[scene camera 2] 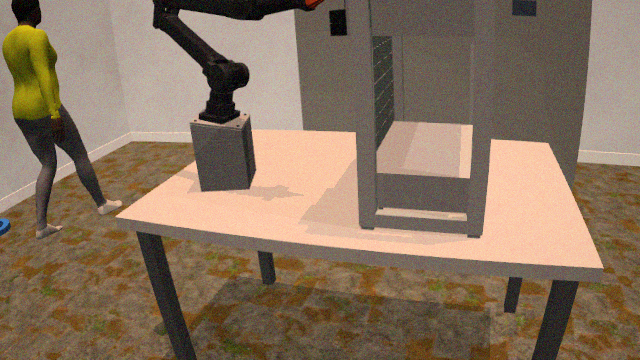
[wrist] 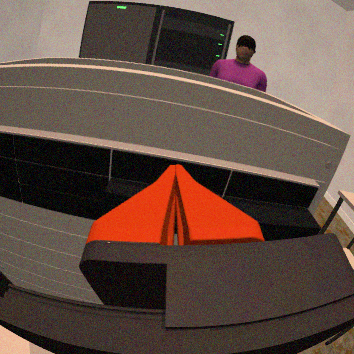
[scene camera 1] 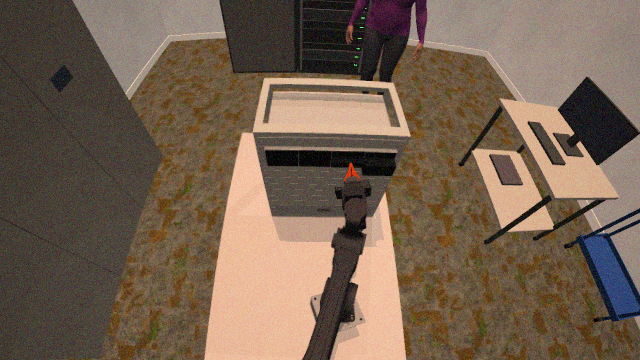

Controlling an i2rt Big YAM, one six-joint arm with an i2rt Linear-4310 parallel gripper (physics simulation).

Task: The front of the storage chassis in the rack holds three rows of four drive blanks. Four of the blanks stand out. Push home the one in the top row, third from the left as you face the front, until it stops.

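Pixels of known places: gripper, between the fingertips: [wrist: 175, 173] [scene camera 1: 350, 163]; arm's base, origin of its link: [scene camera 2: 219, 117].
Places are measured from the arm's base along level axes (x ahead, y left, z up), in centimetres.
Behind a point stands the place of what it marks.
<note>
The top-row third blank [scene camera 1: 341, 156] {z 30.2, x 45.1, y -0.8 cm} [wrist: 142, 165] {z 31.4, x 45.4, y -0.5 cm} is a black face under the rack's pale edge. Its visible part looks about level with its neighbours; the fingers hide its lower right part in the wrist view. Below it a dark ledge [wrist: 122, 187] {z 29.6, x 44.1, y 0.9 cm} stands out a little. At the far right a black blank [scene camera 1: 379, 166] {z 29.3, x 41.8, y -13.5 cm} [scene camera 2: 338, 22] {z 26.9, x 43.6, y -19.4 cm} [wrist: 275, 215] {z 29.6, x 43.1, y -13.8 cm} stands out well from the chassis front. My gripper [scene camera 1: 351, 165] {z 34.6, x 38.8, y -2.7 cm} [wrist: 175, 173] {z 34.6, x 38.8, y -2.7 cm} is shut and empty, its orange tips in front of the third column. In scene camera 2 the tips are at the top edge, apart from the rack.
The grey rack [scene camera 1: 332, 134] {z 38.6, x 47.1, y 2.8 cm} [scene camera 2: 367, 150] {z -0.7, x 49.4, y -22.8 cm} [wrist: 165, 107] {z 36.6, x 46.8, y -1.6 cm} stands on the table [scene camera 1: 280, 300] {z -20.5, x 7.0, y 22.0 cm} [scene camera 2: 300, 200] {z -20.5, x 27.7, y -10.2 cm}. A person in purple [scene camera 1: 395, 17] [wrist: 240, 75] is behind the rack, and one in yellow [scene camera 2: 32, 75] stands at the left. A desk [scene camera 1: 585, 180] is at the right.
</note>
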